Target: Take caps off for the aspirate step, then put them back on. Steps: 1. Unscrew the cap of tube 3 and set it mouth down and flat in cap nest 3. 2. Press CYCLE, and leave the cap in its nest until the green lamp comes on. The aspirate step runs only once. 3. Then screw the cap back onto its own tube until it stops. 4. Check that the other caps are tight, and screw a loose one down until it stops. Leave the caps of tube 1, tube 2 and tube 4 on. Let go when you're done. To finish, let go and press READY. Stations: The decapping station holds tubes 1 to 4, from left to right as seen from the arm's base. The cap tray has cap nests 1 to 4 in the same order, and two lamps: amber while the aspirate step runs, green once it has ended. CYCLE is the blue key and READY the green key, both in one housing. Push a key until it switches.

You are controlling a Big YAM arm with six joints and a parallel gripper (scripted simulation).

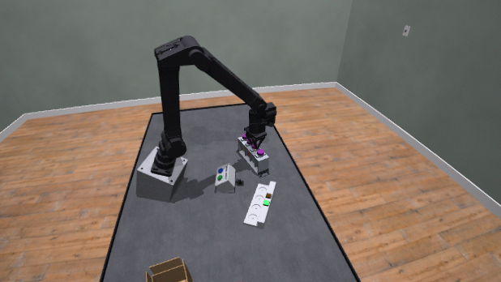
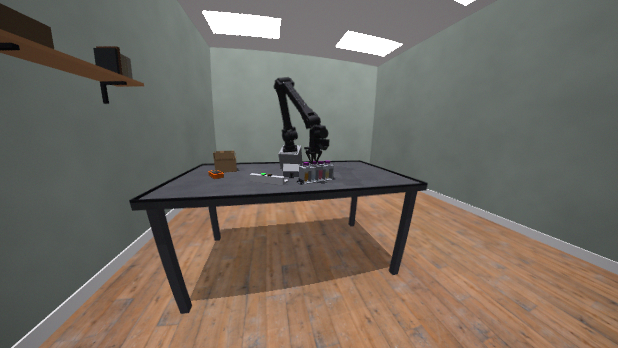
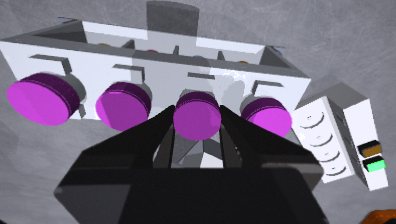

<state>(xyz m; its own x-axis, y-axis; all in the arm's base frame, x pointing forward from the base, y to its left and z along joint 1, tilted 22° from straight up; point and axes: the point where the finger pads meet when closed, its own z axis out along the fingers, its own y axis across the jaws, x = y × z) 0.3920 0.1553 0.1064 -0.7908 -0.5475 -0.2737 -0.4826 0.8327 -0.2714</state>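
My gripper is now right at the cap. From my hand the other things lie so: blue key 17 cm behind, 11 cm to the right, 5 cm below; key housing 16 cm behind, 13 cm to the right, 7 cm below; green key 17 cm behind, 15 cm to the right, 5 cm below.
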